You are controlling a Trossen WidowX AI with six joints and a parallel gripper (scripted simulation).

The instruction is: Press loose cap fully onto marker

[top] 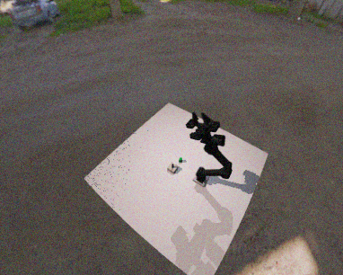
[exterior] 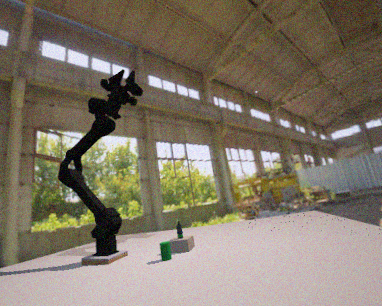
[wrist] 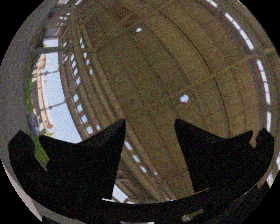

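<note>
Now: gripper tip 710 mm above the green cap, 120 mm short of it and 60 mm to the left of it. From my gripper tip the other things lie so: grey holder block 710 mm below, 120 mm ahead, 50 mm to the left.
</note>
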